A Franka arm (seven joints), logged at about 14 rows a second.
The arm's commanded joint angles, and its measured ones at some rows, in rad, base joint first. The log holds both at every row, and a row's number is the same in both.
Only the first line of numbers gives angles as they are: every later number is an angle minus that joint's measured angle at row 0.
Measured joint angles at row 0:
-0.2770, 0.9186, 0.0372, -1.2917, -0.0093, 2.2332, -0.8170
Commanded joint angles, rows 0 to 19:
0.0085, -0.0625, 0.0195, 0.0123, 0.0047, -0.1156, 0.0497
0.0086, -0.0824, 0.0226, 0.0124, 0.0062, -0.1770, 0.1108
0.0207, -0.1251, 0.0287, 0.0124, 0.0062, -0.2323, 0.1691
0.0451, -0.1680, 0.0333, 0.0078, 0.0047, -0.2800, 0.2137
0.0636, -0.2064, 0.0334, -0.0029, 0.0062, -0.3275, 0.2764
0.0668, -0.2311, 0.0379, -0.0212, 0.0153, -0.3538, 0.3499
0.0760, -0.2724, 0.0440, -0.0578, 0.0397, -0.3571, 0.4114
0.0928, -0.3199, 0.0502, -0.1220, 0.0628, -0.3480, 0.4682
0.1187, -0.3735, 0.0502, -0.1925, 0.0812, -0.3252, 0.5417
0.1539, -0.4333, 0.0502, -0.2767, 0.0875, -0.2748, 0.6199
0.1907, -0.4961, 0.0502, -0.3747, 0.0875, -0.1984, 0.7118
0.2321, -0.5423, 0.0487, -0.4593, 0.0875, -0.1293, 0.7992
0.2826, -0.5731, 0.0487, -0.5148, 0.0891, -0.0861, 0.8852
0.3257, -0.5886, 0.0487, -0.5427, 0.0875, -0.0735, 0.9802
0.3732, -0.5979, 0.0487, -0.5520, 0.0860, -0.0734, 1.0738
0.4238, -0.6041, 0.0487, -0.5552, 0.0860, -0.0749, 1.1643
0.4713, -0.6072, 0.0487, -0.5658, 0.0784, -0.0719, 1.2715
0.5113, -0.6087, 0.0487, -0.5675, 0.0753, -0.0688, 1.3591
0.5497, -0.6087, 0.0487, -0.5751, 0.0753, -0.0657, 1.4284
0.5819, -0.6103, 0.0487, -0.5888, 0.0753, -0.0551, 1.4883
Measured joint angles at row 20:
0.5302, -0.5779, 0.0626, -0.5374, 0.0738, -0.0796, 1.3783
